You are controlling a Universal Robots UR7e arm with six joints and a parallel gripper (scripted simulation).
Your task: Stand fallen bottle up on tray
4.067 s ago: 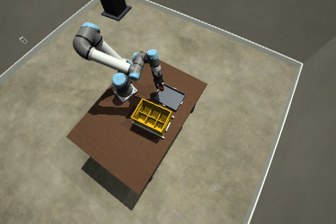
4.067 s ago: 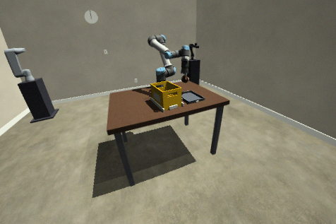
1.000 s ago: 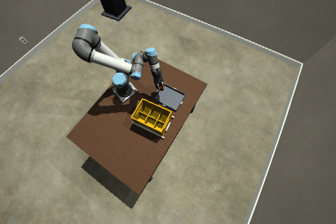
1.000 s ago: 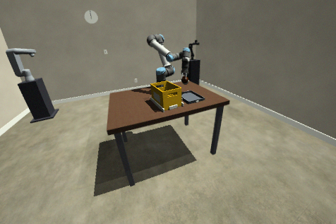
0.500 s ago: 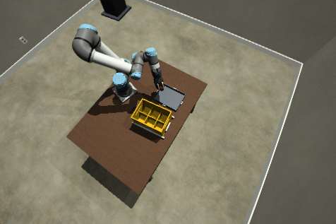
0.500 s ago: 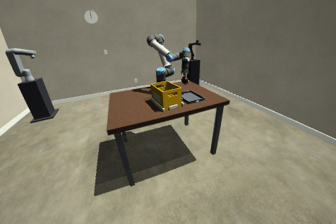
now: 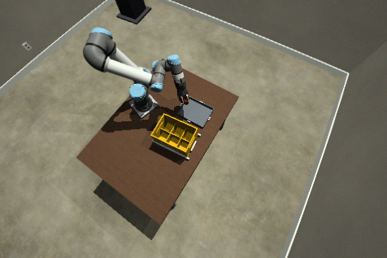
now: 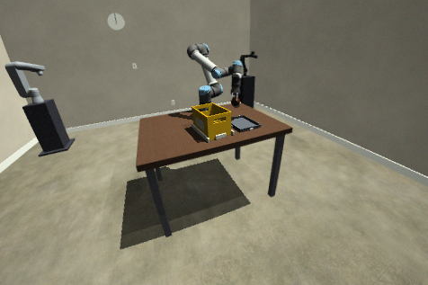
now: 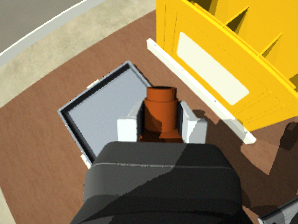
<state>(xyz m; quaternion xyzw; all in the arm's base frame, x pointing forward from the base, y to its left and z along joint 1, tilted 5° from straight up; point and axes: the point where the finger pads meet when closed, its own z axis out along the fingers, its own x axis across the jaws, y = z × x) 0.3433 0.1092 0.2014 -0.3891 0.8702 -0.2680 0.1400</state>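
Right now my hand is 3 cm past the brown bottle, 3 cm to the right of it and 3 cm above it. Also, from my hand: yellow crate (4 cm ahead, 23 cm to the right, 12 cm below); tray (6 cm ahead, 4 cm to the left, 19 cm below).
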